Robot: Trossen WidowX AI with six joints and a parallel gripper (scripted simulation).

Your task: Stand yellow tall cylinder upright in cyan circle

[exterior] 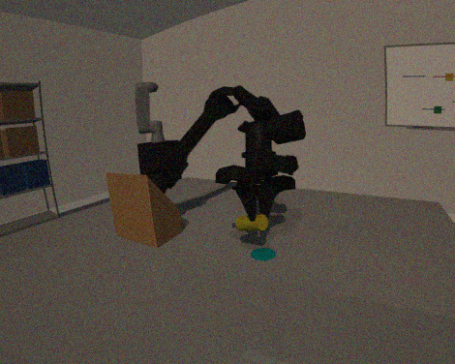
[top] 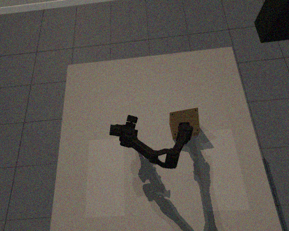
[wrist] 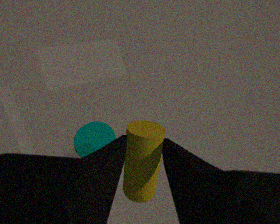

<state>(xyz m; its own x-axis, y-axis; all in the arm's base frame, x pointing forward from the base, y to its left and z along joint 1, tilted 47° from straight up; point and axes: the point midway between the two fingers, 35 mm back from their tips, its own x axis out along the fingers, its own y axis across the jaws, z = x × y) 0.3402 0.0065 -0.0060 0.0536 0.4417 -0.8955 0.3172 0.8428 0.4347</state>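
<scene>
Now: gripper tip 100 mm above the cyan circle, 50 mm to the right of it and 10 mm past it. From my gripper tip the other things lie so: yellow tall cylinder 20 mm behind, 10 mm below.
</scene>
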